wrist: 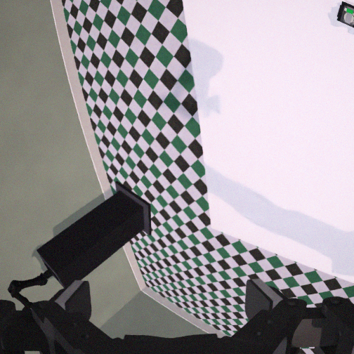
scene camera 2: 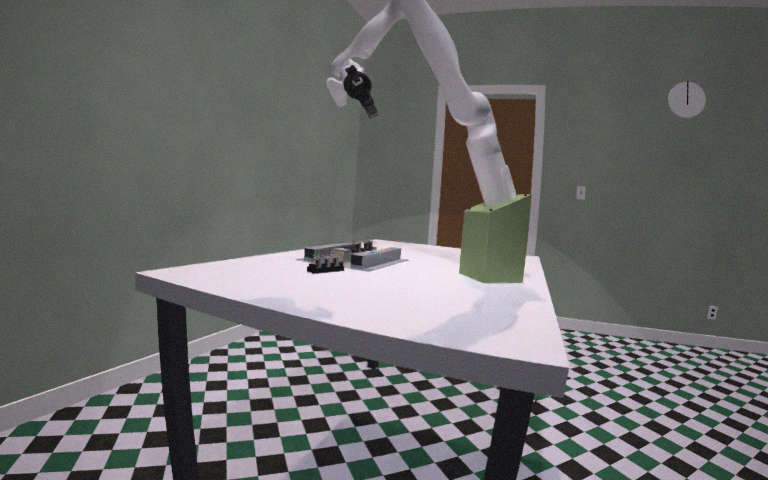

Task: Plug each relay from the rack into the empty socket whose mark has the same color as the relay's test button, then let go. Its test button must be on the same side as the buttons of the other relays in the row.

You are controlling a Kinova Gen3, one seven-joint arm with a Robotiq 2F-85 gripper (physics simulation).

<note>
In view: the gripper [scene camera 2: 367, 99].
The gripper is seen too in the wrist view [wrist: 167, 299].
</note>
